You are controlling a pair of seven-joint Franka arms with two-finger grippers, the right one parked.
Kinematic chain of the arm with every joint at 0, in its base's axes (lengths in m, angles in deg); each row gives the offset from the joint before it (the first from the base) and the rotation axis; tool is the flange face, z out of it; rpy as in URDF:
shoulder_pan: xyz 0 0 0.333 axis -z
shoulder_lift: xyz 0 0 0 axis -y
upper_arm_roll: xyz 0 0 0.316 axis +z
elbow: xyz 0.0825 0 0 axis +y
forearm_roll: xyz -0.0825 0 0.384 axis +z
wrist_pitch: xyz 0 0 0 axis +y
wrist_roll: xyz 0.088 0 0 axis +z
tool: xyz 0 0 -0.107 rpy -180 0 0
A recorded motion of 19 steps. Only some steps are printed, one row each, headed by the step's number.
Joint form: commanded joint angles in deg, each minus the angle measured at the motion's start. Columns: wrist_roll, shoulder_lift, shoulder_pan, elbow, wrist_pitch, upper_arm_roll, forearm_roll.
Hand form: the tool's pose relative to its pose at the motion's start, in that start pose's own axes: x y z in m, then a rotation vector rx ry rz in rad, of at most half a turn. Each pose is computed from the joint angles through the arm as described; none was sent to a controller.
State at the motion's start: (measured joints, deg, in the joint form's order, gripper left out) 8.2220 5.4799 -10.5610 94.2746 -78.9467 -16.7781 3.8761
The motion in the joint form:
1: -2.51 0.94 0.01 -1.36 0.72 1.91 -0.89
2: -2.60 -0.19 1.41 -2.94 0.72 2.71 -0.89
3: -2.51 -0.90 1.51 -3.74 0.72 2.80 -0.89
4: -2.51 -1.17 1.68 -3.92 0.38 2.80 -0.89
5: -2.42 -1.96 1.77 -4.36 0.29 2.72 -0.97
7: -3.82 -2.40 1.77 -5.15 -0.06 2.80 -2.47
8: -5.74 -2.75 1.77 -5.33 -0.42 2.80 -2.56
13: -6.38 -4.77 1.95 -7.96 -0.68 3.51 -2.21
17: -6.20 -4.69 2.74 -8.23 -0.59 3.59 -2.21
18: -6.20 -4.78 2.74 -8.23 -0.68 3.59 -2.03
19: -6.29 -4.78 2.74 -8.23 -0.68 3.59 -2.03
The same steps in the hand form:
1: -0.0066 -0.0167 -0.0153 -0.0228 0.0223 0.0114
2: -0.0016 -0.0128 -0.0197 -0.0284 0.0315 0.0243
3: 0.0023 -0.0131 -0.0205 -0.0317 0.0332 0.0235
4: 0.0043 -0.0116 -0.0205 -0.0328 0.0378 0.0267
5: 0.0090 -0.0099 -0.0181 -0.0364 0.0335 0.0294
7: 0.0114 -0.0079 -0.0214 -0.0649 0.0434 0.0580
8: 0.0142 -0.0076 -0.0207 -0.0674 0.0478 0.0920
13: 0.0260 -0.0146 -0.0250 -0.0724 0.0634 0.0934
17: 0.0241 -0.0085 -0.0282 -0.0710 0.0687 0.1021
18: 0.0249 -0.0088 -0.0276 -0.0683 0.0690 0.1015
19: 0.0249 -0.0088 -0.0276 -0.0682 0.0691 0.1031

